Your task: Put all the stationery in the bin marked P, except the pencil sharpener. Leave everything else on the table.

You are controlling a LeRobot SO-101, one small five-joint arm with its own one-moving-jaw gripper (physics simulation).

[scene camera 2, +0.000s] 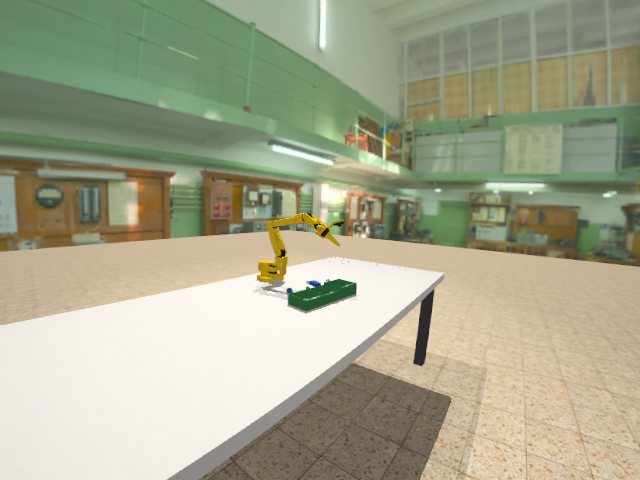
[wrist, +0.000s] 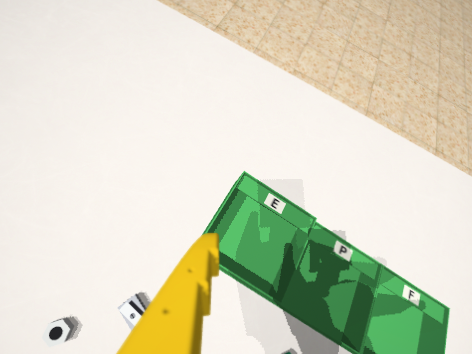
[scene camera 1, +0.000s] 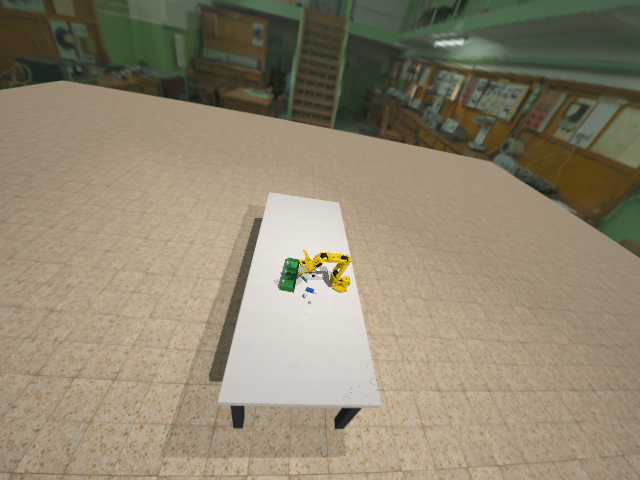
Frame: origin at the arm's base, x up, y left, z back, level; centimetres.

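Seen in the pictures: end effector, tool point: (scene camera 2: pixel 339 245) (wrist: pixel 218 248) (scene camera 1: pixel 298 273); arm's base, origin of the base link: (scene camera 2: pixel 274 280) (scene camera 1: pixel 336 285).
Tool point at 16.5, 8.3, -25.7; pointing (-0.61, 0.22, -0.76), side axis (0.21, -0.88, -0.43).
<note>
Pixels of each thing's middle, then the offset from my tool point to it, as dx, dy, dz. "spot": a spot on its surface instead. Level surfaces: height alone.
- green three-part bin row, surface spot: (scene camera 2: pixel 324 298) spot: -14.4, -18.1, -7.0
- silver pencil sharpener, body centre: (wrist: pixel 135 313) (scene camera 1: pixel 304 295) -16.0, +1.9, +5.6
- blue object, body centre: (scene camera 2: pixel 313 282) (scene camera 1: pixel 311 290) -15.9, -2.0, +9.9
- small green object, body centre: (scene camera 1: pixel 304 279) -15.8, -10.5, +5.7
- small dark object, body centre: (scene camera 1: pixel 313 275) -16.1, -14.5, +11.2
- grey hex nut, body centre: (wrist: pixel 58 331) (scene camera 1: pixel 310 302) -16.1, +6.4, +8.8
- Bin E, surface spot: (wrist: pixel 295 214) spot: -13.0, -7.2, -7.5
- bin F, surface spot: (wrist: pixel 433 306) spot: -13.7, -24.4, -5.7
- white table's, its level: dx -16.5
A green three-part bin row (scene camera 1: pixel 287 289) (scene camera 2: pixel 324 298) stands on the table. In the wrist view its middle bin, marked P (wrist: pixel 362 265), is in dark shadow. My gripper (scene camera 1: pixel 302 262) (scene camera 2: pixel 341 233) is fully open and empty, high above the table near the bins; in the wrist view one notched yellow jaw (wrist: pixel 172 300) shows. A silver pencil sharpener (scene camera 1: pixel 304 295) (wrist: pixel 131 312) lies on the table. A blue object (scene camera 1: pixel 309 289) (scene camera 2: pixel 313 283), a small green object (scene camera 1: pixel 303 279) (wrist: pixel 289 352), cut off in the wrist view, and a small dark object (scene camera 1: pixel 313 275) lie between bins and arm base.
A grey hex nut (scene camera 1: pixel 309 302) (wrist: pixel 56 333) lies beside the sharpener. Bin E (wrist: pixel 295 214) and bin F (wrist: pixel 433 306) flank bin P. The white table's (scene camera 1: pixel 299 356) (scene camera 2: pixel 170 372) long edge runs beyond the bins.
</note>
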